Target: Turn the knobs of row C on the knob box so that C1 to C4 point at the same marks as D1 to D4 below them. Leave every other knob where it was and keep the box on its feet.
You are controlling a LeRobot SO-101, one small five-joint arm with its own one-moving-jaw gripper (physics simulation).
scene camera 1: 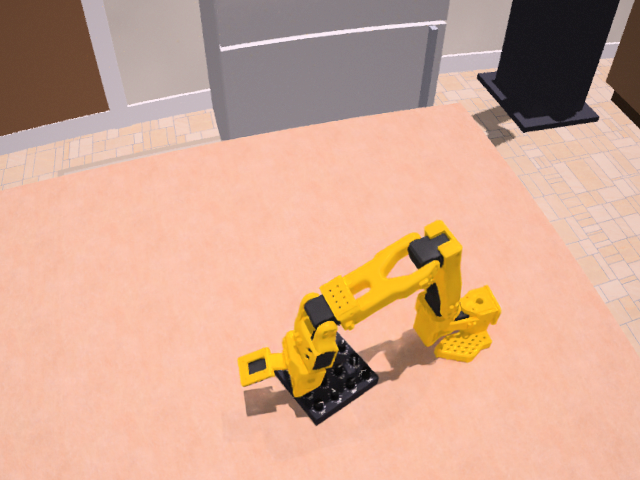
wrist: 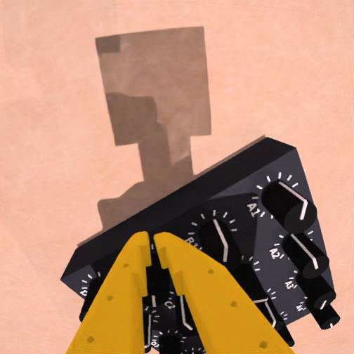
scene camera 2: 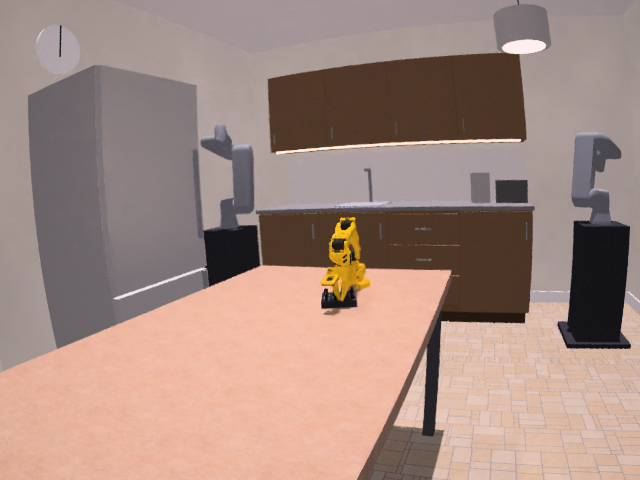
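Where they show: end effector, tool point: (scene camera 1: 296, 392) (scene camera 2: 341, 299); arm's base, origin of the base link: (scene camera 1: 442, 335) (scene camera 2: 353, 287).
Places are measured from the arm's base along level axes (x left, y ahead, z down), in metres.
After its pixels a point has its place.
The black knob box (scene camera 1: 316, 417) @[y 0.221, x 0.082, z -0.022 m] (scene camera 2: 330, 303) @[y 0.250, x 0.011, z -0.016 m] (wrist: 235, 167) lies flat on the table, partly under the arm. My gripper (scene camera 1: 303, 394) (scene camera 2: 340, 299) (wrist: 151, 235) is shut and empty, its tips over the box near the row-1 edge. In the wrist view a dark knob (wrist: 159, 280), seemingly C1, shows in the narrow gap between the jaws; its label is hidden. Knob C2 (wrist: 186, 317), with a white pointer line, is partly covered by the right jaw. Knob D1 (wrist: 89, 300) is mostly behind the left jaw. C3, C4 and D4 cannot be read.
Knob B1 (wrist: 220, 242) stands just right of the jaws, and knob A1 (wrist: 290, 205) is at the right corner of the box. Knob A2 (wrist: 306, 255) stands behind A1. The pink table (scene camera 1: 155, 258) @[y 0.402, x -0.269, z 0.000 m] (scene camera 2: 206, 361) @[y 0.698, x -0.114, z 0.000 m] surrounds the box. A grey fridge (scene camera 1: 330, 77) stands past the table edge.
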